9 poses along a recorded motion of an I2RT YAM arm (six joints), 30 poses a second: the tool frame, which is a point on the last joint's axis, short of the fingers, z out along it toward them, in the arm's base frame.
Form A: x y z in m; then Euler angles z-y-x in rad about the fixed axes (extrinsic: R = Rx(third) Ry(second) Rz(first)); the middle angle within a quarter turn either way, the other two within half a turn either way.
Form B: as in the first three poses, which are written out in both.
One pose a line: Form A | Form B
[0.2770 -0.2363 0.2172 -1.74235 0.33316 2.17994] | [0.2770 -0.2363 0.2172 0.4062 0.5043 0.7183 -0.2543]
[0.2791 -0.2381 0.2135 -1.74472 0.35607 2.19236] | [0.2791 -0.2381 0.2135 0.4099 0.5009 0.7225 -0.2432]
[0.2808 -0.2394 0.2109 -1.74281 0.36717 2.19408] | [0.2808 -0.2394 0.2109 0.4131 0.4995 0.7231 -0.2387]
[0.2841 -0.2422 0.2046 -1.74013 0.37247 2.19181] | [0.2841 -0.2422 0.2046 0.4156 0.4988 0.7226 -0.2373]
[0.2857 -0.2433 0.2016 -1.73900 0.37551 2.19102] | [0.2857 -0.2433 0.2016 0.4169 0.4984 0.7225 -0.2364]
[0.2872 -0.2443 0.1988 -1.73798 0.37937 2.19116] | [0.2872 -0.2443 0.1988 0.4181 0.4979 0.7226 -0.2349]
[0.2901 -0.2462 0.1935 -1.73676 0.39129 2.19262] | [0.2901 -0.2462 0.1935 0.4215 0.4959 0.7234 -0.2304]
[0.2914 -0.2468 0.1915 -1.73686 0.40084 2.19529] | [0.2914 -0.2468 0.1915 0.4238 0.4943 0.7245 -0.2264]
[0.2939 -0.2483 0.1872 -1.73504 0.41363 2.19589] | [0.2939 -0.2483 0.1872 0.4277 0.4922 0.7250 -0.2217]
